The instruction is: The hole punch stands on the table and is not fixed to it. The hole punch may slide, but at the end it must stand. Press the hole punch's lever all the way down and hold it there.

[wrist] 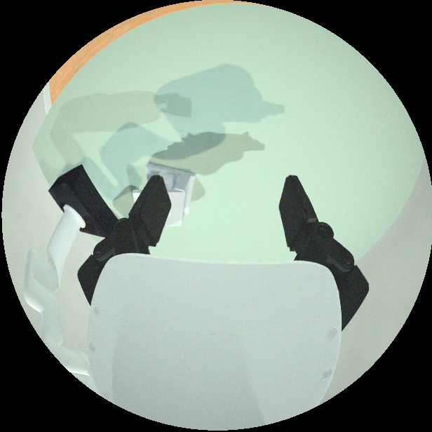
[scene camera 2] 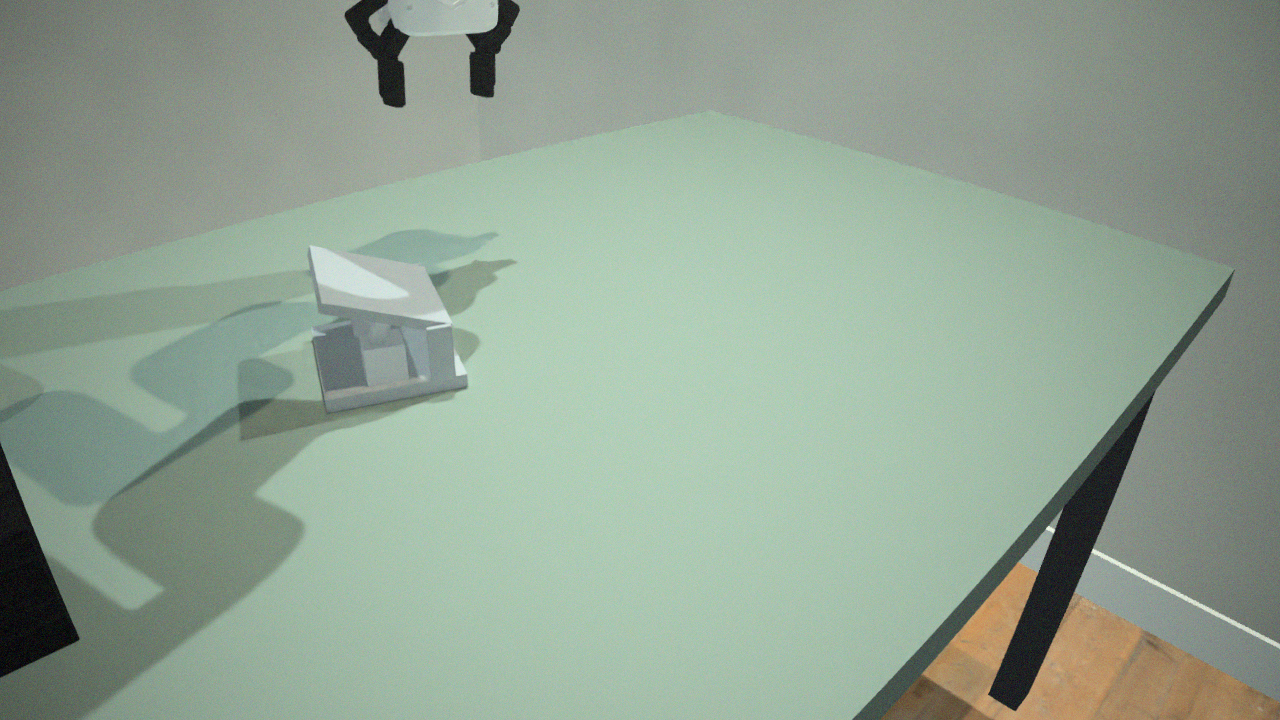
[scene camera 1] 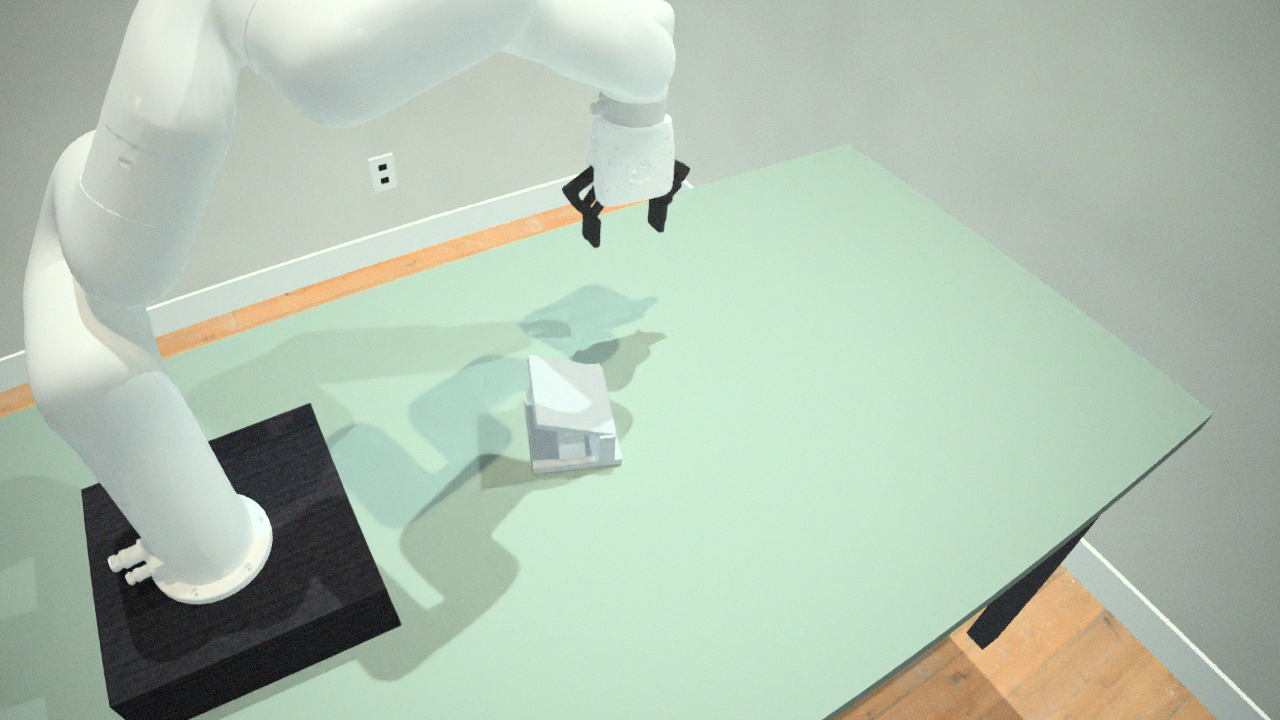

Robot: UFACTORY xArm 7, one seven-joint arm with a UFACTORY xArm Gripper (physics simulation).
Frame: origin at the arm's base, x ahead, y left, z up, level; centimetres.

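Seen in the pictures: gripper, fingertip midpoint: (scene camera 2: pixel 439 100) (scene camera 1: pixel 624 234); arm's base, origin of the base link: (scene camera 1: pixel 212 548).
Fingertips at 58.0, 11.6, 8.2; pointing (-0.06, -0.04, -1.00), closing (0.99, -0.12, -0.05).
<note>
Offsets run from my fingertips to a thing's top centre, as dx, dy, dz. Level surfaces: height alone.
The hole punch {-15.8, -12.4, -7.5} (scene camera 1: pixel 572 454) (scene camera 2: pixel 386 362) (wrist: pixel 188 195) is pale grey and stands upright on the green table {dz -16.0} (scene camera 1: pixel 805 402) (scene camera 2: pixel 716 402) (wrist: pixel 240 220). Its lever {-15.8, -12.4, -7.5} (scene camera 1: pixel 581 407) (scene camera 2: pixel 384 291) (wrist: pixel 176 209) is a flat, tilted plate on top. It is raised, with a gap between it and the base at the side facing the scene cameras. My gripper (scene camera 1: pixel 627 238) (scene camera 2: pixel 438 100) (wrist: pixel 223 188) is open and empty, high above the table, and does not touch the hole punch. In the wrist view the left finger hides part of the hole punch.
The arm's black base block (scene camera 1: pixel 349 573) (scene camera 2: pixel 26 582) (wrist: pixel 85 200) stands on the table to the left of the hole punch. Shadows of the arm lie around the hole punch. A grey wall stands behind the table.
</note>
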